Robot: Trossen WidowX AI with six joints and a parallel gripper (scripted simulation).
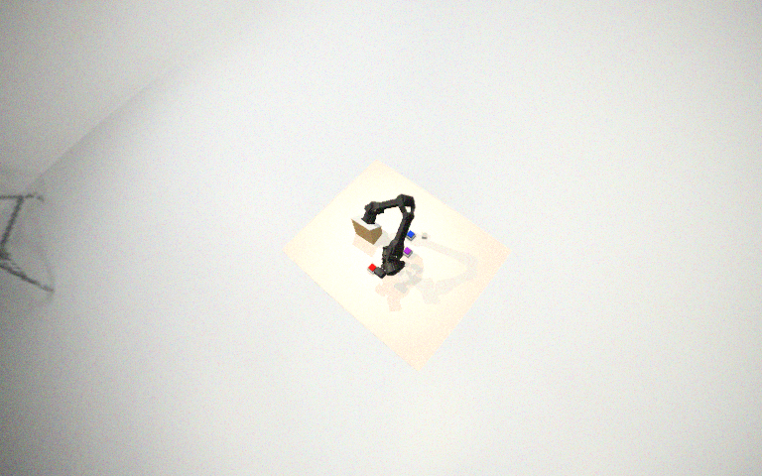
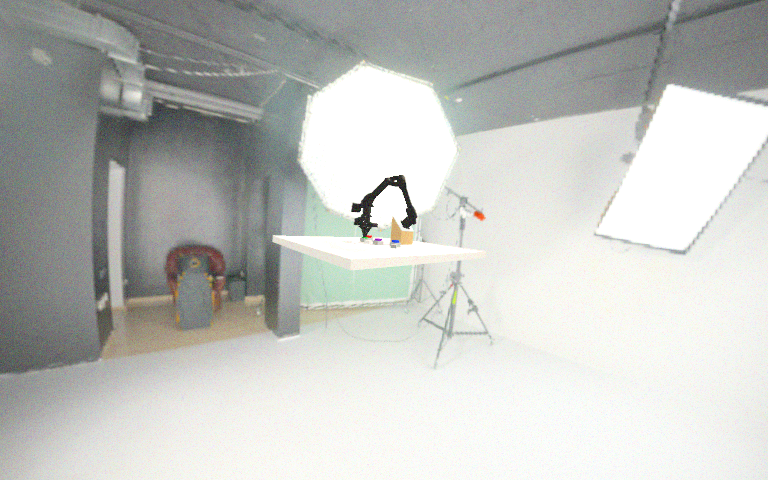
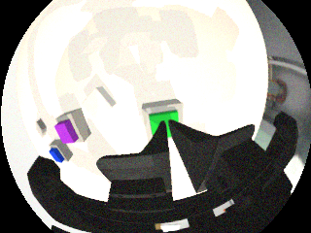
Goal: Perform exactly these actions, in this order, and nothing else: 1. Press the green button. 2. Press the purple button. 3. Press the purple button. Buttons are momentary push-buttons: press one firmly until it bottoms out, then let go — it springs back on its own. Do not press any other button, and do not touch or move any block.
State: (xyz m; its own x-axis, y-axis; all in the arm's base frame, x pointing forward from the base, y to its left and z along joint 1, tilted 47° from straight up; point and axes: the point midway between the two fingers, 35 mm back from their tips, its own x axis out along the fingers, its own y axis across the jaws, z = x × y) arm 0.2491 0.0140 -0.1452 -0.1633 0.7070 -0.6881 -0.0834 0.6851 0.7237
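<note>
Now: gripper tip 10 mm above the green button. The rest, counted from my gripper tip: red button 80 mm behind, 60 mm to the right; purple button 150 mm to the left, 10 mm below; blue button 60 mm behind, 240 mm to the left.
</note>
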